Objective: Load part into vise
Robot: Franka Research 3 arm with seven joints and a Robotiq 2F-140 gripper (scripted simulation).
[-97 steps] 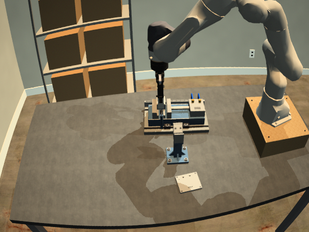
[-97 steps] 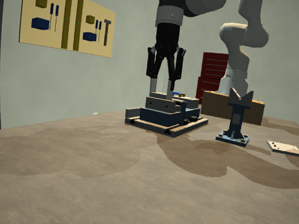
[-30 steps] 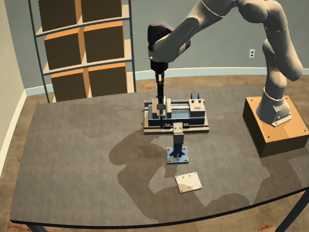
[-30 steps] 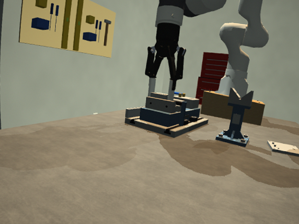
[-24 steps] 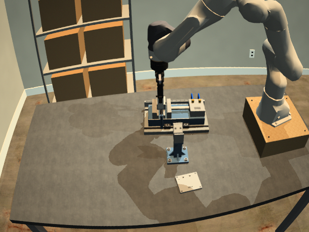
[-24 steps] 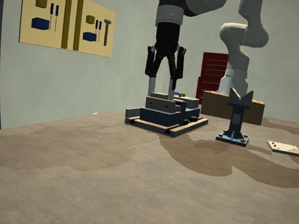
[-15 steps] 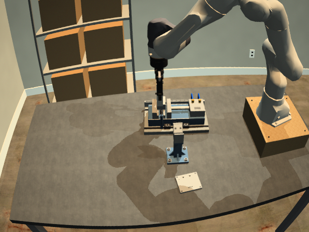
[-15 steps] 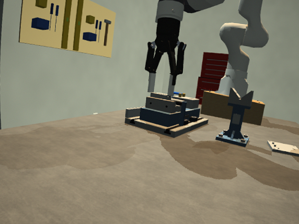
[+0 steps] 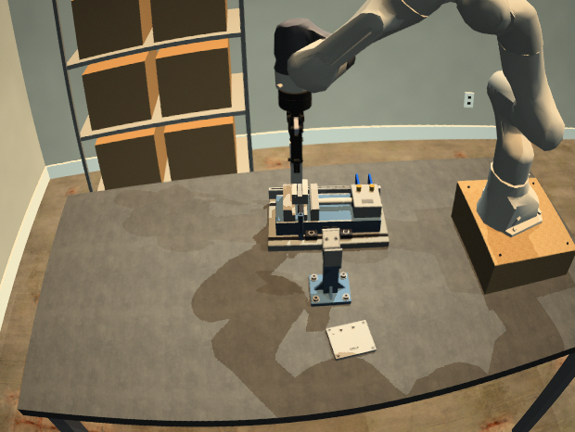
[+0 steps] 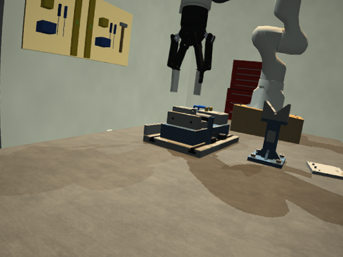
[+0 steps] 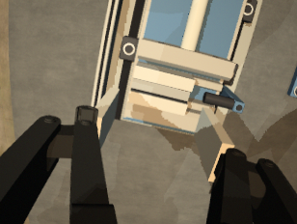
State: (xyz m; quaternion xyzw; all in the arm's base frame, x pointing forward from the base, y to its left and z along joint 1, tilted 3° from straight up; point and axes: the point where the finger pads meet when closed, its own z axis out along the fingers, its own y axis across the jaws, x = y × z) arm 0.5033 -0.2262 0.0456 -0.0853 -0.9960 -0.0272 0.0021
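My hand is 1 cm past the part and 8 cm above it. The rest, counted from my hand: fixed jaw (3 cm ahead, 2 cm to the left, 10 cm below); moving jaw (4 cm behind, 3 cm to the left, 10 cm below); work stop rod (1 cm ahead, 7 cm to the left, 9 cm below).
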